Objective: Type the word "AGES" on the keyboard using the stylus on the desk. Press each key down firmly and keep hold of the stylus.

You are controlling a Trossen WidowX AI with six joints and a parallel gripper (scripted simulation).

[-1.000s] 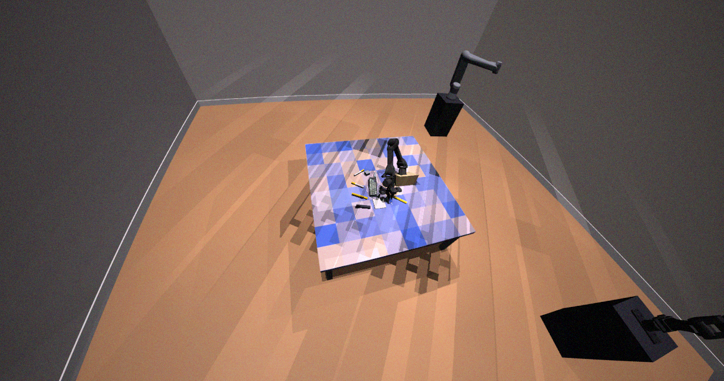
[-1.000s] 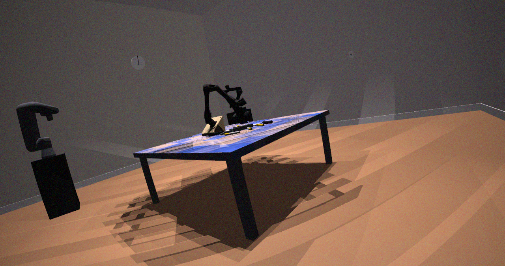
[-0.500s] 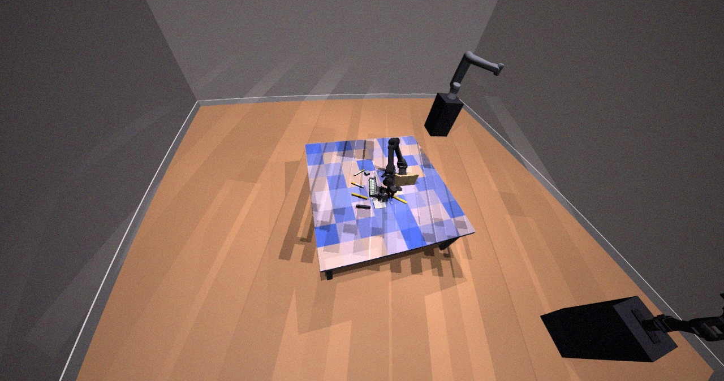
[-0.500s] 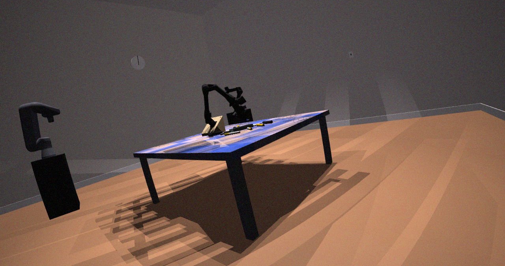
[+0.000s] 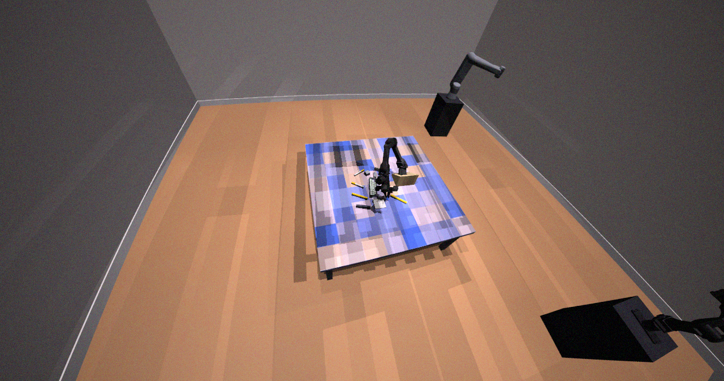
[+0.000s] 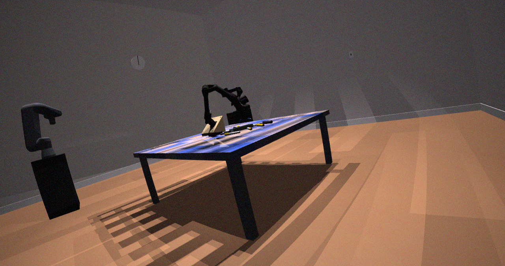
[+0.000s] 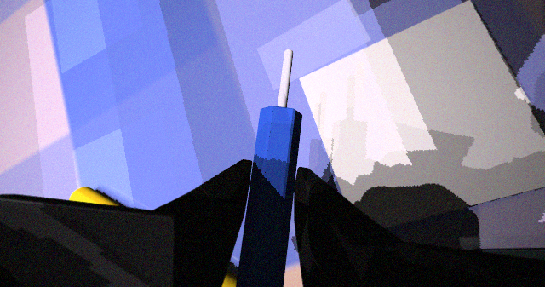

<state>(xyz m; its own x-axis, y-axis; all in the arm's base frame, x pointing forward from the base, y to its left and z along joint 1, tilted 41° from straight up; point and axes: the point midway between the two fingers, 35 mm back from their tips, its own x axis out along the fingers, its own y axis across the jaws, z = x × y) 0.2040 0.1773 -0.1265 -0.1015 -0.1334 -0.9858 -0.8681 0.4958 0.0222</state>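
Right now my gripper tip is 10 mm to the right of the blue stylus. The rest, counted from my gripper tip: white pad: 60 mm below, 60 mm ahead, 10 mm to the left.
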